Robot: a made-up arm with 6 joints. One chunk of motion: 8 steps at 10 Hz.
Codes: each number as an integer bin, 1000 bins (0 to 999) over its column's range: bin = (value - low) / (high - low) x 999, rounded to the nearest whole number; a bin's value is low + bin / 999 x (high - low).
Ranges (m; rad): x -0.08..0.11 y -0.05..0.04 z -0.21..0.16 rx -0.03..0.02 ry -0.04..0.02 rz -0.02..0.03
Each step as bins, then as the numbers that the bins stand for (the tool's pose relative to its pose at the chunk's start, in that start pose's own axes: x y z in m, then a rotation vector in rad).
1 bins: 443 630 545 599 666 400
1 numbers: 0.0043 0.0068 -0.0081 0.0000 0.0000 0.0000
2 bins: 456 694 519 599 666 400
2 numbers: 0.0067 0.0125 -0.0178 0.0000 0.0000 0.0000
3 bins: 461 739 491 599 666 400
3 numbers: 0.0077 0.0166 -0.0281 0.0000 0.0000 0.0000
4 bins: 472 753 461 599 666 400
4 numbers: 0.0098 0.0178 -0.0393 0.0000 0.0000 0.0000
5 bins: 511 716 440 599 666 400
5 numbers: 0.0172 0.0145 -0.0470 0.0000 0.0000 0.0000
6 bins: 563 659 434 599 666 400
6 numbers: 0.0271 0.0094 -0.0493 0.0000 0.0000 0.0000
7 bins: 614 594 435 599 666 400
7 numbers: 0.0368 0.0035 -0.0489 0.0000 0.0000 0.0000
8 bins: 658 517 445 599 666 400
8 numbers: 0.0451 -0.0034 -0.0452 0.0000 0.0000 0.0000
